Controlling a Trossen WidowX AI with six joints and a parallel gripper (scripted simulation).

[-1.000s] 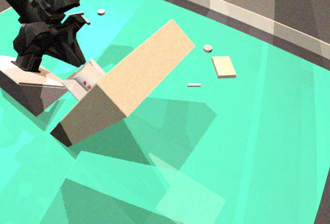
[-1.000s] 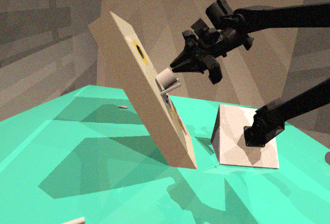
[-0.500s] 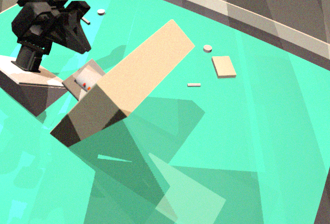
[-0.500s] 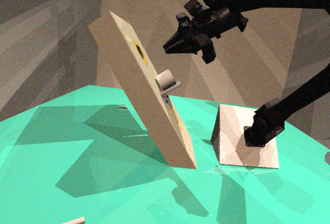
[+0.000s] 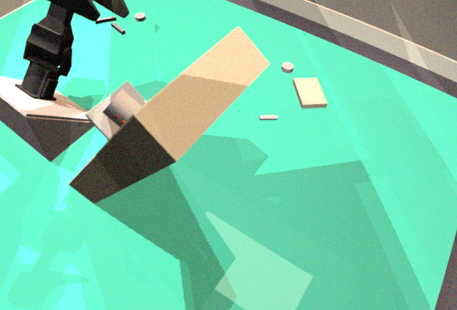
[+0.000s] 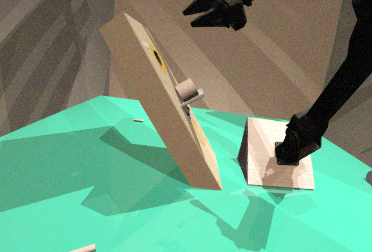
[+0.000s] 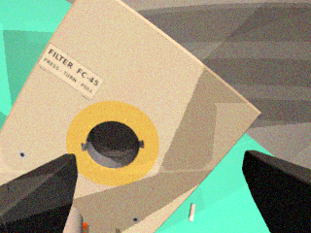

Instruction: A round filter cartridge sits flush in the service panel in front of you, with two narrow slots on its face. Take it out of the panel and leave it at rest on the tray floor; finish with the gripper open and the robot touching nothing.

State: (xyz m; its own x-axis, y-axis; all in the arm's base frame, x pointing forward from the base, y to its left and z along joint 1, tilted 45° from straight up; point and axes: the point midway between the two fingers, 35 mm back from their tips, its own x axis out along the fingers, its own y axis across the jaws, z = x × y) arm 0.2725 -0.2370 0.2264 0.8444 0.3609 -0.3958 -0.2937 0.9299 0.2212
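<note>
My gripper tip is 160 mm above the round filter cartridge and 20 mm past it. From my gripper tip the other things lie so: tan service panel 180 mm below, 20 mm ahead; grey ledge 200 mm below, 30 mm behind.
</note>
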